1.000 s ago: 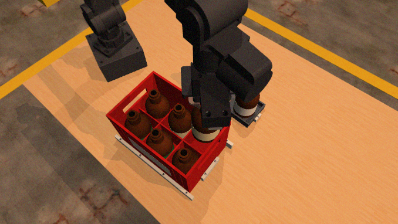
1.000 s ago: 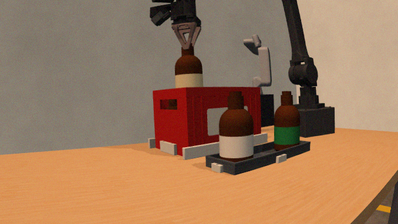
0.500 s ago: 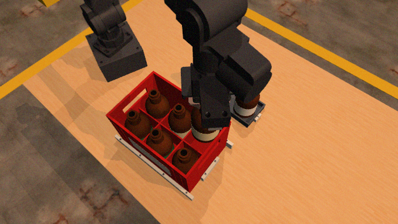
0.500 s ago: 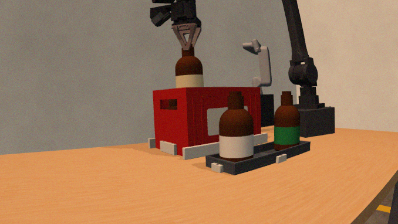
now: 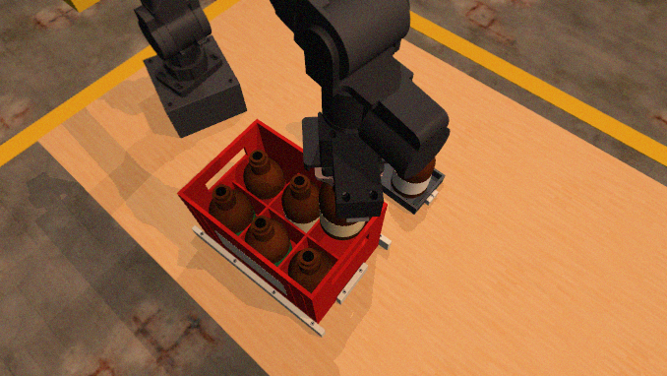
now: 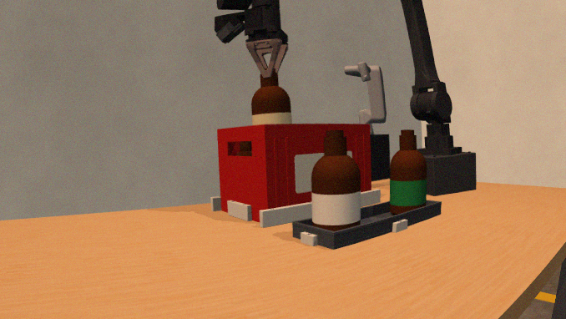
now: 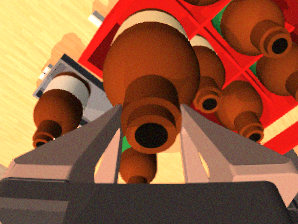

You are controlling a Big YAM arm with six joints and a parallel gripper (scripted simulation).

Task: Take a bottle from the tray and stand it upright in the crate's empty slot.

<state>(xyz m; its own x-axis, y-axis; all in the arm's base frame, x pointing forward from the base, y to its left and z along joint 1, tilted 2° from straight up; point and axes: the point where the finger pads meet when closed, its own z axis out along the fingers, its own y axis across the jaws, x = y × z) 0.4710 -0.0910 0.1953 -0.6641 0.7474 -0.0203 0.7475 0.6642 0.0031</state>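
My hand is 190 mm above the red crate, 90 mm past it and 40 mm to the left of it. Also, from my hand: dark tray: 260 mm below, 200 mm to the left, 70 mm behind.
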